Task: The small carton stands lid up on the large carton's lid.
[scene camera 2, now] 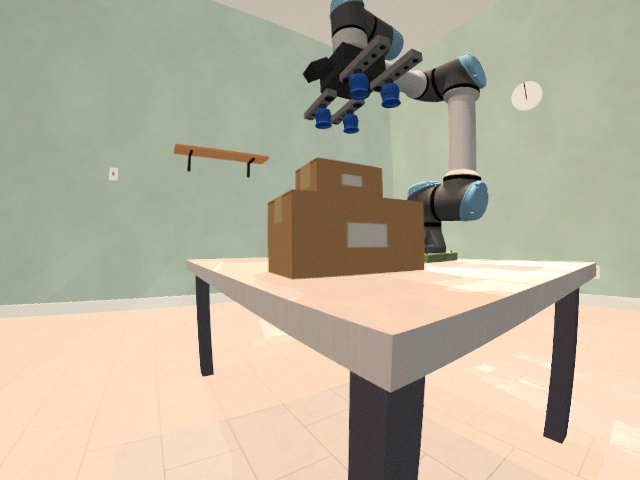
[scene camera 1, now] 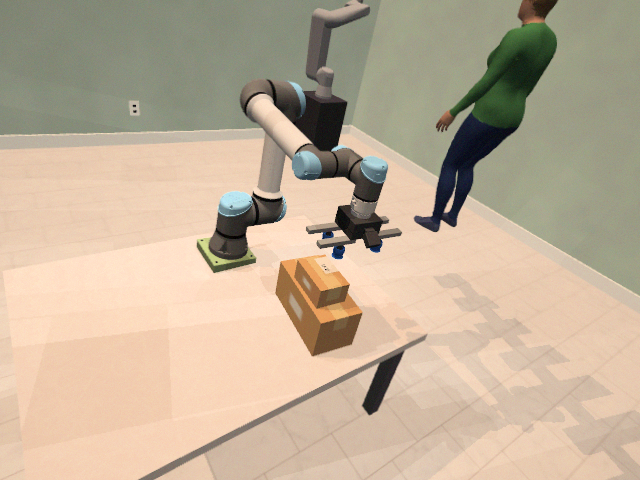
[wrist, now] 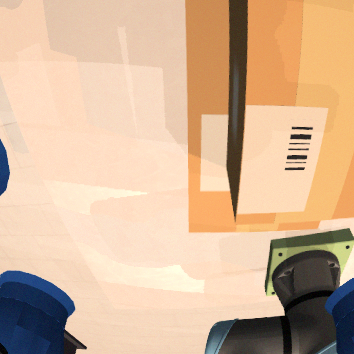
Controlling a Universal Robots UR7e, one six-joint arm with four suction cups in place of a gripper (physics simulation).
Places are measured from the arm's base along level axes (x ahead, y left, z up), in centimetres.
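Pixels of known places: hand at its tool point: (scene camera 2: 354, 115) (scene camera 1: 350, 245) (wrist: 207, 251); arm's base at its link origin: (scene camera 1: 228, 248) (wrist: 305, 272).
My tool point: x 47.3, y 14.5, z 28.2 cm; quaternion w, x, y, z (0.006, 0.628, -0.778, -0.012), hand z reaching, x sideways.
Ahead of a thing's pixels: the offset from my tool point to its top centre.
The small brown carton @(dx -2.0, dy -7.5, dz -9.2 cm) (scene camera 1: 330, 279) (scene camera 2: 351, 178) (wrist: 272, 75) rests flat on the lid of the large carton @(dx -3.1, dy -6.3, dz -16.5 cm) (scene camera 1: 336, 335) (scene camera 2: 320, 248) (wrist: 210, 75). Its lid faces up and bears a white barcode label, seen in scene camera 1 and the wrist view. Bare strips of the large carton's lid show beside it and at its front end in scene camera 1. The large carton stands upright on the table. My gripper (scene camera 1: 356, 242) (scene camera 2: 355, 105) hangs above the small carton, with a visible gap under its blue suction cups. It is open, and no carton hangs from the cups.
The table (scene camera 1: 103, 372) (scene camera 2: 465, 333) carries both cartons and my arm's green base plate (scene camera 1: 235, 261) (scene camera 2: 444, 256) (wrist: 275, 246). A person in a green top (scene camera 1: 516, 77) is at the right. A grey arm on a black pedestal (scene camera 1: 326, 121) is behind. A wooden wall shelf (scene camera 2: 222, 153) is at the left.
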